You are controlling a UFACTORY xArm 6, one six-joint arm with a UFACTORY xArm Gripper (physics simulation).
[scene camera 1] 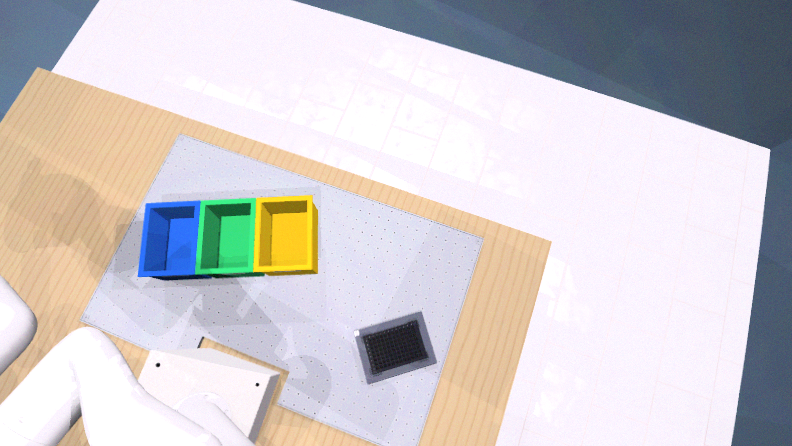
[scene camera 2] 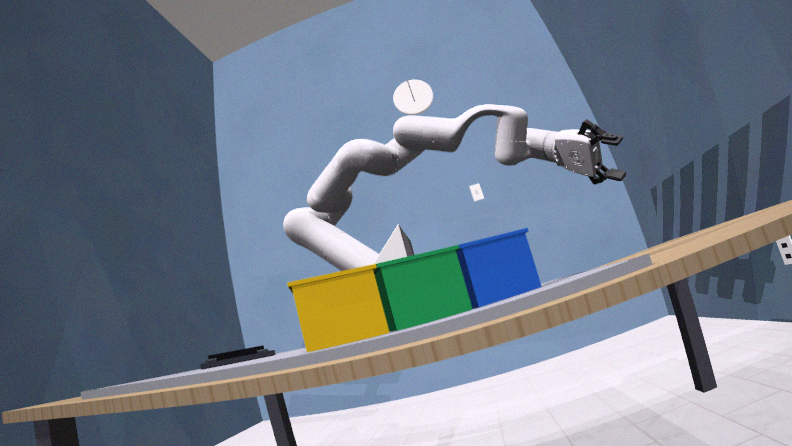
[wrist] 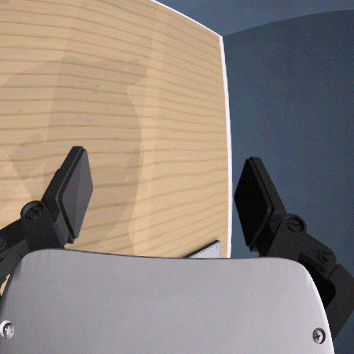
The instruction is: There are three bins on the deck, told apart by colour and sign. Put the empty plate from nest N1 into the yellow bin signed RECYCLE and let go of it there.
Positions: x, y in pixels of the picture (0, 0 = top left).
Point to a dark grey nest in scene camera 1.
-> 403, 320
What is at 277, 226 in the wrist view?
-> The gripper.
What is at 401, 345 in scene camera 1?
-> A black plate.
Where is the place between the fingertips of the gripper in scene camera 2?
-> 622, 159
